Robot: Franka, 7 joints.
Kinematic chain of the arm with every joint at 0, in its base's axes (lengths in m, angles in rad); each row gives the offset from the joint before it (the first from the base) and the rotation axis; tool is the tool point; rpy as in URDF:
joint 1: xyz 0 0 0.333 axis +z
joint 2: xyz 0 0 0 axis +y
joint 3: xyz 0 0 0.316 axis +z
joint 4: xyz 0.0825 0 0 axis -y
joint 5: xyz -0.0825 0 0.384 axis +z
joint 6: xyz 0 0 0 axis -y
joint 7: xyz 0.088 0 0 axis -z
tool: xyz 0 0 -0.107 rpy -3.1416 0 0
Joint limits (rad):
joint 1: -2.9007..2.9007
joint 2: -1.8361..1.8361
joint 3: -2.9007..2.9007
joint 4: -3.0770..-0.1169
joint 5: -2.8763..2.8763
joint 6: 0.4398..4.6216
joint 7: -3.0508..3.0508
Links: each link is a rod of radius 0.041 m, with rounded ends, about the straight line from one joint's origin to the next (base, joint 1, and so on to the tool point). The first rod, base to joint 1, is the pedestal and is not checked.
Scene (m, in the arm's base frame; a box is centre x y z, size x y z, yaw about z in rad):
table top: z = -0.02
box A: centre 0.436 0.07 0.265 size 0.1 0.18 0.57 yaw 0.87
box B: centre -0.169 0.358 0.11 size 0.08 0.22 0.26 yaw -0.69
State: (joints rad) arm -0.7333 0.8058 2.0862 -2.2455 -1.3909 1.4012 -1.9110
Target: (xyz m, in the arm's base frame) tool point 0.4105 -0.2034 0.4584
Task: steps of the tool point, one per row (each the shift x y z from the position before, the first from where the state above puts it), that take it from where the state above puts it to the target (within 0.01 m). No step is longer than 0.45 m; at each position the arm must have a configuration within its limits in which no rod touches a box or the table.
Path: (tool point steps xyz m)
1: 0.0905 0.0195 0.1015
2: 0.0311 -0.0095 0.1484
3: -0.0665 -0.0316 0.1738
4: -0.1792 -0.0516 0.1464
5: -0.2661 -0.0770 0.0545
6: -0.2842 -0.1082 -0.0826
7: 0.4116 0.0596 0.0683
8: 0.3112 -0.2143 -0.1308
9: 0.0395 -0.2612 -0.2515
10: -0.1418 -0.1062 -0.2371
11: 0.0771 0.0495 -0.0532
12: 0.0629 0.0737 -0.0056
13: 0.0332 0.0825 0.0431

